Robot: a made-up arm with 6 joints.
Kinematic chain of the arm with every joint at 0, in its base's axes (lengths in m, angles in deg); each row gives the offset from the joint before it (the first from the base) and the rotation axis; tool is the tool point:
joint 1: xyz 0 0 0.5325 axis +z
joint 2: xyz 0.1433 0 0 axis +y
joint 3: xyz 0 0 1.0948 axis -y
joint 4: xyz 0 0 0.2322 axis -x
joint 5: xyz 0.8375 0 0 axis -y
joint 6: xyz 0.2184 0 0 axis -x
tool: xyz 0 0 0
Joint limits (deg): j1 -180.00..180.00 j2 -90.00..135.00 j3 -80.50..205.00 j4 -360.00..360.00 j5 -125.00..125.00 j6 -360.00..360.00
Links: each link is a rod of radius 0.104 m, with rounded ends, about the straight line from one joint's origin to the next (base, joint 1, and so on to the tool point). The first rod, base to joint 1, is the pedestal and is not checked.
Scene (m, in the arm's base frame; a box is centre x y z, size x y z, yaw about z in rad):
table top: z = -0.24
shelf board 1: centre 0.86 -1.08 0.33 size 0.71 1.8 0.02 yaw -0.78
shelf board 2: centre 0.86 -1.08 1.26 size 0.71 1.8 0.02 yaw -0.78
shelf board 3: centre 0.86 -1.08 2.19 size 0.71 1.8 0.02 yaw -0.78
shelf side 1: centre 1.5 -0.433 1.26 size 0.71 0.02 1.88 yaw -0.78
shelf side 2: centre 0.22 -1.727 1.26 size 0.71 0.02 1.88 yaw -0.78
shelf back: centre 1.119 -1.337 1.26 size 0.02 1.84 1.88 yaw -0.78
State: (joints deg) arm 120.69 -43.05 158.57 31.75 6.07 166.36
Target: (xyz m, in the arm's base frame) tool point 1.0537 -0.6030 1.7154
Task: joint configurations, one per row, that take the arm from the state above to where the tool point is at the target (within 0.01 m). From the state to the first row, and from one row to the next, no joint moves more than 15 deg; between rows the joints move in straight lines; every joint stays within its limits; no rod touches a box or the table.
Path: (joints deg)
1: 117.95 -32.27 170.18 44.28 -4.43 169.97
2: 115.21 -21.50 181.78 56.82 -14.93 173.57
3: 112.47 -10.72 193.39 69.35 -25.43 177.18
4: 109.73 0.05 205.00 81.89 -35.93 180.79
5: 121.99 1.89 196.12 69.31 -26.42 177.18
6: 134.25 3.72 187.24 56.74 -16.90 173.57
7: 146.52 5.55 178.36 44.16 -7.39 169.97
8: 158.78 7.39 169.48 31.59 2.12 166.36
9: 154.53 -3.80 157.66 31.65 1.43 166.36
10: 150.29 -14.98 145.84 31.71 0.74 166.36

